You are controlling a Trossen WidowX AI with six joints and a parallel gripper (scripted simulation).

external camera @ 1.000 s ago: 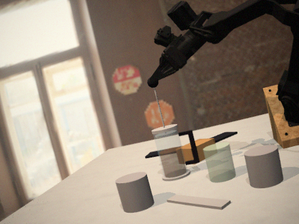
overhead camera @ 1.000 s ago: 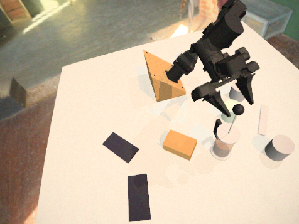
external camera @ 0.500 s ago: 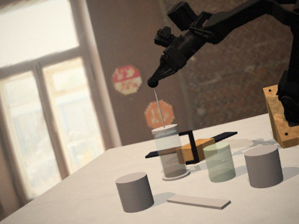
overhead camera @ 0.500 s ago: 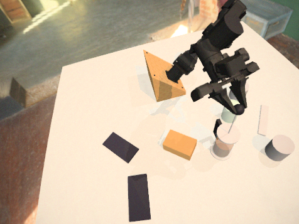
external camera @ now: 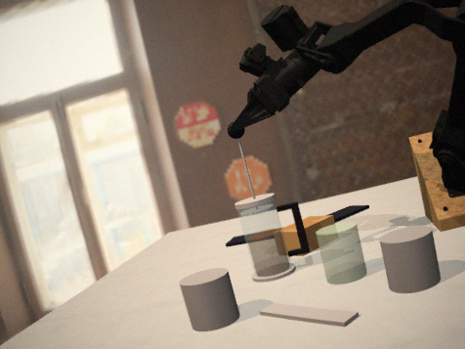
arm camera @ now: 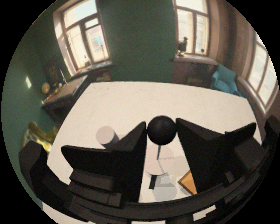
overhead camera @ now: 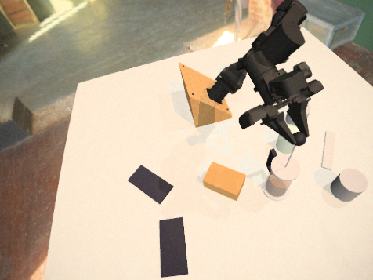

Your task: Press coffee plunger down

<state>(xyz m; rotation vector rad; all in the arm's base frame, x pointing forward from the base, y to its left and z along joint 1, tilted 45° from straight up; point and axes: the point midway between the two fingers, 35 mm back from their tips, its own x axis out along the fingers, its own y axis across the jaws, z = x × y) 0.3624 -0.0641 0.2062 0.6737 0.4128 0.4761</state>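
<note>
My gripper tip is now 2 cm past the coffee press and 14 cm above it. Also, from my gripper tip: pale green cylinder: 14 cm behind, 8 cm to the left, 23 cm below; then orange block: 6 cm behind, 15 cm to the right, 24 cm below.
</note>
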